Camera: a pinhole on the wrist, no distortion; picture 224 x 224 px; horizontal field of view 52.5 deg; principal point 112.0 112.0 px. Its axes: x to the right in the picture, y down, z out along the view. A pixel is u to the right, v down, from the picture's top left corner.
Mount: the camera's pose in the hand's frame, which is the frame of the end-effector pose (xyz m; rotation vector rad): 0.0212 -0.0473 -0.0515 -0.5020 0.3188 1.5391
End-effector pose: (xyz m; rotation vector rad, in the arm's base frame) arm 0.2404 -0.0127 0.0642 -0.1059 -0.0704 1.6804
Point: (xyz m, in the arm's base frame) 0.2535 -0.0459 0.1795
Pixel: 26 168
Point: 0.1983 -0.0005 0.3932
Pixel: 19 93
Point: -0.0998 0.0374 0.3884
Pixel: 152 62
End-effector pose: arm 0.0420 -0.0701 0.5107 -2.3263 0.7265 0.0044
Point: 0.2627 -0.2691 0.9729
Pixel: behind the camera
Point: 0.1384 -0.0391 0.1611
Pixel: 109 20
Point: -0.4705 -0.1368 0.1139
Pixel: outside the picture
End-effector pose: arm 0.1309 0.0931 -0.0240 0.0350 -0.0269 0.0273
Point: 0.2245 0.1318 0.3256
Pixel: 44 35
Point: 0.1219 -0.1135 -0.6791
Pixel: behind the camera
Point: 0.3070 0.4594 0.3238
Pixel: 190 11
